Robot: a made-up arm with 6 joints. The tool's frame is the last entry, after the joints. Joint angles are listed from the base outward.
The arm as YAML. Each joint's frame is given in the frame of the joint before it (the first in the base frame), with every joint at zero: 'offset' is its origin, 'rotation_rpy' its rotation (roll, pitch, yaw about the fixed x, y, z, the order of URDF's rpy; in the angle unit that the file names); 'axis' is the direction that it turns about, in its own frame. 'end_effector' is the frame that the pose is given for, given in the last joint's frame.
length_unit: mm
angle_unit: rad
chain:
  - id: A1
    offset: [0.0, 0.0, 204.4]
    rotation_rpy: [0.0, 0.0, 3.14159]
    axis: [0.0, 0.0, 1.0]
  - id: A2
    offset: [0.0, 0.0, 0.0]
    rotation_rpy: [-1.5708, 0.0, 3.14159]
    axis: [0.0, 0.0, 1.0]
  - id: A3
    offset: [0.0, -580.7, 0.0]
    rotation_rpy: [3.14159, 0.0, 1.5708]
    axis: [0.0, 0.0, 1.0]
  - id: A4
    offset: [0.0, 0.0, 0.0]
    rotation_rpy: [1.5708, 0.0, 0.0]
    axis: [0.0, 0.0, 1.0]
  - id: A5
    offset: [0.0, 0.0, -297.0]
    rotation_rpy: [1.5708, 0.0, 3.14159]
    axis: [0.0, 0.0, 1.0]
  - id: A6
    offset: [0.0, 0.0, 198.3]
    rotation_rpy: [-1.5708, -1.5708, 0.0]
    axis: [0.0, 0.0, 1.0]
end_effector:
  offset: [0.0, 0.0, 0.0]
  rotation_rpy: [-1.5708, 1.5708, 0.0]
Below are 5 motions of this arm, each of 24 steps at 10 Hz.
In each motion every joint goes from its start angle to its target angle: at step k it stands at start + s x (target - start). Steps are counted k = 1, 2, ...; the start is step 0. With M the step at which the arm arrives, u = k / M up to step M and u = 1 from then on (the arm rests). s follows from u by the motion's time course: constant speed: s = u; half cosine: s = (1 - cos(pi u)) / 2; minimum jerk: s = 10 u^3 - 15 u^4 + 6 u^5.
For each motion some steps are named. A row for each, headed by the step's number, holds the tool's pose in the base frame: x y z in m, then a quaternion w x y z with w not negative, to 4 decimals.
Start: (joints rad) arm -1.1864 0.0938 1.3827 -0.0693 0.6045 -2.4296
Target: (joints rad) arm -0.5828 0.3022 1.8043 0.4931 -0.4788 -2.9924
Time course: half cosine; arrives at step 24
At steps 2, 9, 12, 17, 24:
2: -0.1253 -0.2140 1.0647 0.5692 0.3204 -0.5356 0.5352
9: -0.0931 -0.2201 1.0724 0.5297 0.4657 -0.5037 0.4988
12: -0.0708 -0.2195 1.0735 0.4876 0.5507 -0.4881 0.4698
17: -0.0352 -0.2110 1.0687 0.3952 0.6675 -0.4727 0.4181
24: -0.0130 -0.2006 1.0615 0.3198 0.7295 -0.4682 0.3825

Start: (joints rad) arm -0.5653 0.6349 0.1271 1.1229 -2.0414 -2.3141
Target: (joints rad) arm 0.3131 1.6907 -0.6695 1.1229 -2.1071 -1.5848
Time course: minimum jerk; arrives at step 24
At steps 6, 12, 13, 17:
6: 0.6152 -0.4124 0.5771 0.2244 -0.0167 0.0689 -0.9719
12: 0.7338 -0.1796 0.1650 0.2816 -0.3899 0.3539 -0.8022
13: 0.7205 -0.1277 0.0920 0.2707 -0.4658 0.3850 -0.7494
17: 0.5979 0.0211 -0.1183 0.1718 -0.7065 0.4215 -0.5420

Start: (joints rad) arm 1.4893 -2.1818 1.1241 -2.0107 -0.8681 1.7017
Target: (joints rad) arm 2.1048 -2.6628 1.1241 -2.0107 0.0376 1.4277
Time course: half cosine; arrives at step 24
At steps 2, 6, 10, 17, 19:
2: -0.1407 -0.7883 -0.0068 0.2142 -0.3054 0.9263 0.0526
6: -0.0777 -0.7823 -0.0560 0.2271 -0.3843 0.8929 0.0582
10: 0.0259 -0.7533 -0.1386 0.2582 -0.5100 0.8176 0.0694
17: 0.1886 -0.6399 -0.2863 0.3443 -0.6979 0.6196 0.1020
19: 0.2145 -0.6082 -0.3152 0.3659 -0.7265 0.5708 0.1116

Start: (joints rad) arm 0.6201 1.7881 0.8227 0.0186 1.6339 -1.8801
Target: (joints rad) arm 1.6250 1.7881 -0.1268 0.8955 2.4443 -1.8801
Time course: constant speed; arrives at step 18
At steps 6, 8, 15, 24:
6: 0.5641 0.4704 -0.1882 0.3360 0.7009 0.3027 0.5516
8: 0.4968 0.5238 -0.1985 0.2773 0.6673 0.3824 0.5759
15: 0.2172 0.6244 -0.2376 0.0304 0.5347 0.6313 0.5609
24: 0.0906 0.6184 -0.2526 0.0750 -0.4763 -0.7177 -0.5024

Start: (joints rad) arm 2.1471 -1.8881 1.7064 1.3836 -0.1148 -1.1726
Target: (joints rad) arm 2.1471 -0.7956 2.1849 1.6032 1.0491 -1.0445
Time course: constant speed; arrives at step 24
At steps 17, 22, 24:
17: 0.4492 -0.6796 0.2569 0.1429 0.6427 -0.7286 -0.1886
22: 0.4156 -0.6446 0.4069 0.1511 0.5407 -0.8124 -0.1576
24: 0.3977 -0.6238 0.4628 0.1485 0.4975 -0.8426 -0.1432

